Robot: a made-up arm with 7 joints.
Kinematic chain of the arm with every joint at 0, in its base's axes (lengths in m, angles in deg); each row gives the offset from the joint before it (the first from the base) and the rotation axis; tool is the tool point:
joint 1: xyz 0 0 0.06 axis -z
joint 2: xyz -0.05 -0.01 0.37 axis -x
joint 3: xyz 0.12 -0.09 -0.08 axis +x
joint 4: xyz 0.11 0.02 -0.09 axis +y
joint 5: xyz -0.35 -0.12 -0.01 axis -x
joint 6: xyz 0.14 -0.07 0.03 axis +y
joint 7: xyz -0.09 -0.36 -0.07 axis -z
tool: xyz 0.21 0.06 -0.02
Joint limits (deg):
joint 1: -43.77..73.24
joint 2: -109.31..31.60
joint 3: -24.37..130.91
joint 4: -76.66..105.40
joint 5: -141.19..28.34
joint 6: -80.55..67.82
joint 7: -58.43..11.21
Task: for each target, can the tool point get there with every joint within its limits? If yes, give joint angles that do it. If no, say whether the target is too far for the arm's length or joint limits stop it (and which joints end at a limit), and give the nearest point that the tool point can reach.
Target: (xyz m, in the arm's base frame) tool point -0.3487 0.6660 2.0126
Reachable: no: too far | nearest point -0.0859 0.3630 0.9639 | short by 1.123 m
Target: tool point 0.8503 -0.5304 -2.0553
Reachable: no: too far | nearest point 0.3021 -0.1884 -0.2934 | short by 1.877 m
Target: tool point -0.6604 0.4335 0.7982
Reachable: no: joint limits stop it (at a limit: joint 1, joint 2, joint 6, joint 7) | nearest point -0.4440 0.3794 0.6788 | short by 0.253 m
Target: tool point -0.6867 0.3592 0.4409
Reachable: no: joint limits stop it (at a limit: joint 1, joint 2, joint 6, joint 7) | nearest point -0.5255 0.3413 0.4274 | short by 0.163 m
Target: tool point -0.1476 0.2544 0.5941
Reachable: yes | joints -18.88 -69.24 105.96 14.24 -46.93 17.37 -30.49
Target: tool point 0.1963 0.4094 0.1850
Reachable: yes | joints 15.93 -57.46 70.20 -44.01 5.36 23.17 -34.27
